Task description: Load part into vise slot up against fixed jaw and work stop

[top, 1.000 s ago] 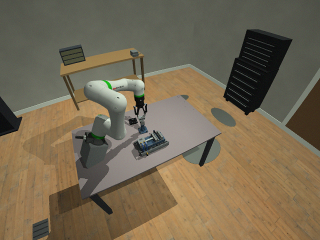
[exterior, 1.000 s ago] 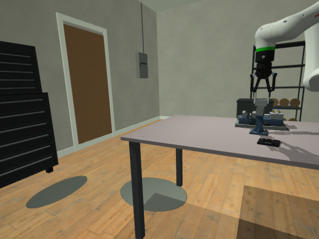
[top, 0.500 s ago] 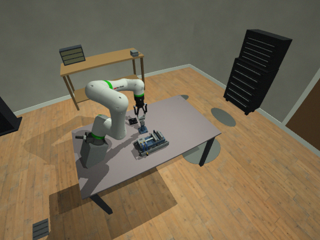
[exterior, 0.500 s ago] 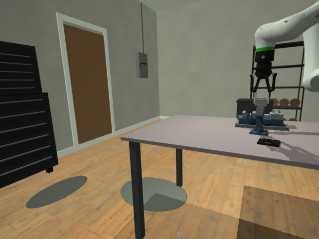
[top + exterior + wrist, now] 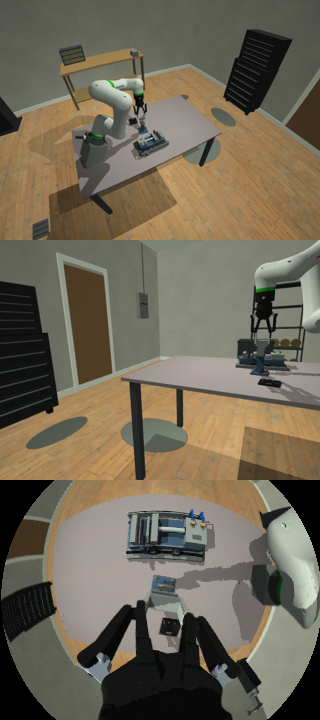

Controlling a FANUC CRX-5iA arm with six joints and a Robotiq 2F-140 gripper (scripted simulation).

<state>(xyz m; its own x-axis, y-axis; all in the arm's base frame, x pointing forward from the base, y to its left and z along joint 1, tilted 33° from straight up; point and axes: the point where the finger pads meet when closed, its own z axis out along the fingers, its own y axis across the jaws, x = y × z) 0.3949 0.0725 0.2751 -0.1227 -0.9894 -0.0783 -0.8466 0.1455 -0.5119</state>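
Right now the part is 30 mm below my hand and 10 mm to the right of it. Round my hand: air cylinder: 210 mm to the right, 130 mm below, 90 mm behind; then vise: 210 mm to the right, 170 mm below, 10 mm ahead; then black infeed plate: 210 mm below, 180 mm to the left, 50 mm behind.
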